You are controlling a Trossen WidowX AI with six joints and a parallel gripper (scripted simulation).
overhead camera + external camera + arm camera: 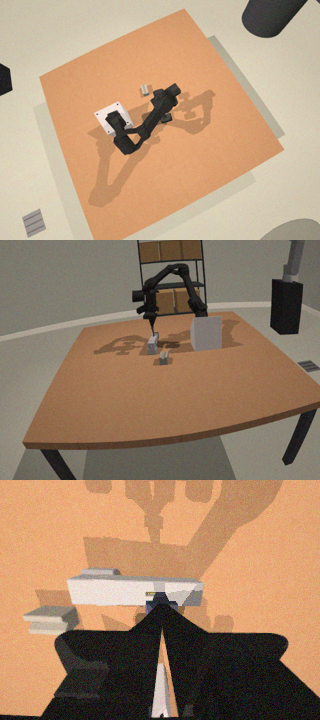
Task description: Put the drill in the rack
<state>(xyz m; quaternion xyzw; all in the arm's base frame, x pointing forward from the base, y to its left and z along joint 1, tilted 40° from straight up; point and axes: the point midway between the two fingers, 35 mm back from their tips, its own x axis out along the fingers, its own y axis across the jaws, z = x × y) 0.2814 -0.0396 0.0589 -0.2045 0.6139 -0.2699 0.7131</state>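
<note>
Right now the blue key is 3 cm below my gripper tip. The rest, counted from my gripper tip: drill 7 cm below, 6 cm to the left; then light grey fixture block 8 cm below, 4 cm to the left; then grey v-notched rack 21 cm to the left, 10 cm below, 5 cm behind.
</note>
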